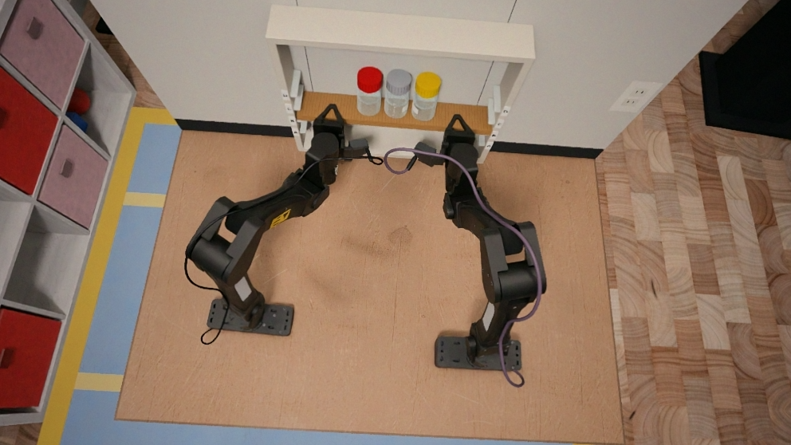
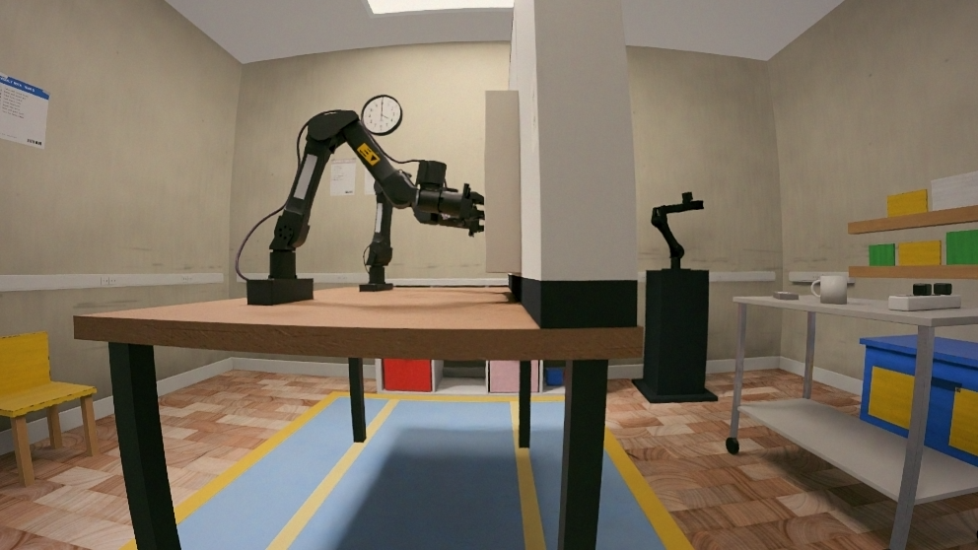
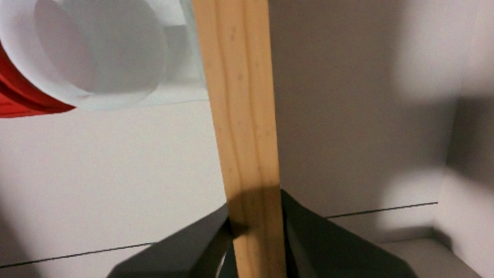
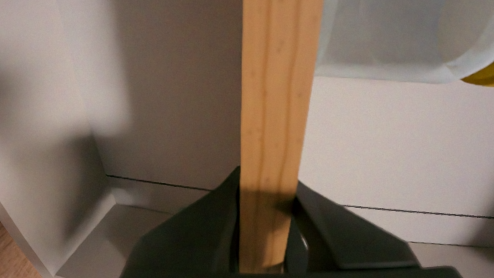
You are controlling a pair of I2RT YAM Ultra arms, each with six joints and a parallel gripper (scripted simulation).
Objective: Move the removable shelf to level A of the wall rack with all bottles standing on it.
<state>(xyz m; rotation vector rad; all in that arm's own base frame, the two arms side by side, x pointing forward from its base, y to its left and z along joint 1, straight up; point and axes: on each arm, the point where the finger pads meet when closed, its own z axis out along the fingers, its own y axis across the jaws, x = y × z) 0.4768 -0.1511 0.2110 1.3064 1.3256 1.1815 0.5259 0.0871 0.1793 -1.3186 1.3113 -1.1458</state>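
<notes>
My right hand is 80 mm to the right of the yellow-capped bottle and 60 mm below it. Round my right hand: shelf board (10 mm behind, 150 mm to the left); then wall rack (10 mm behind, 150 mm to the left, 60 mm above); then grey-capped bottle (150 mm to the left, 60 mm above).
The red-capped bottle lies 8 cm to the right of my left hand, 6 cm above it and 2 cm ahead of it. Also, from my left hand: shelf board (15 cm to the right, 2 cm ahead); wall rack (15 cm to the right, 5 cm above, 2 cm ahead); grey-capped bottle (15 cm to the right, 5 cm above, 3 cm ahead).
</notes>
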